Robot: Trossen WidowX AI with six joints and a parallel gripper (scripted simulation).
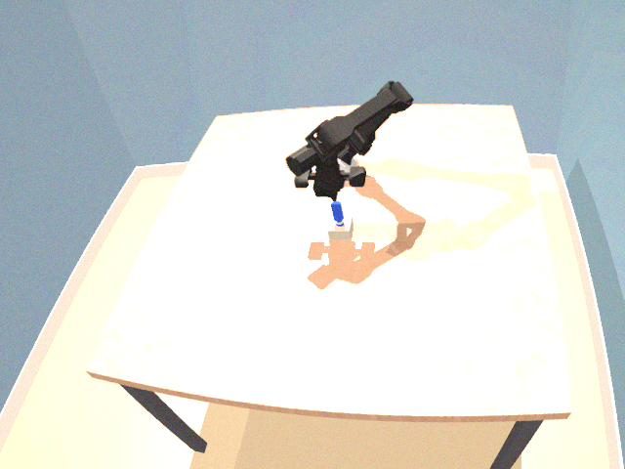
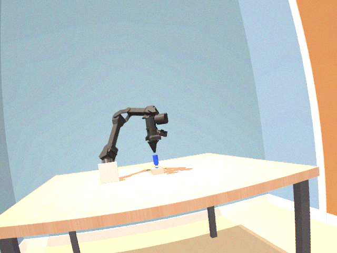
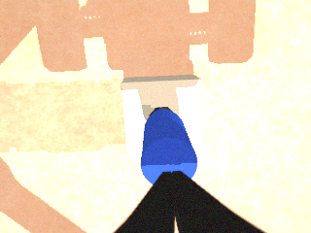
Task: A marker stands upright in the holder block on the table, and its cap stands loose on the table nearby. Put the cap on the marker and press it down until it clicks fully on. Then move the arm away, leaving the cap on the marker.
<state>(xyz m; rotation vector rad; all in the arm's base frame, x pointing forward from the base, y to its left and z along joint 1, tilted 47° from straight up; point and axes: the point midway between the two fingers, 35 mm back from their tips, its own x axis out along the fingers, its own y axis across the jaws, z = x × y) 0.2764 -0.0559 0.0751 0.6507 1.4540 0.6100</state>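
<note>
My gripper tip is 40 mm above the blue cap. Also, from my gripper tip: holder block (110 mm below).
</note>
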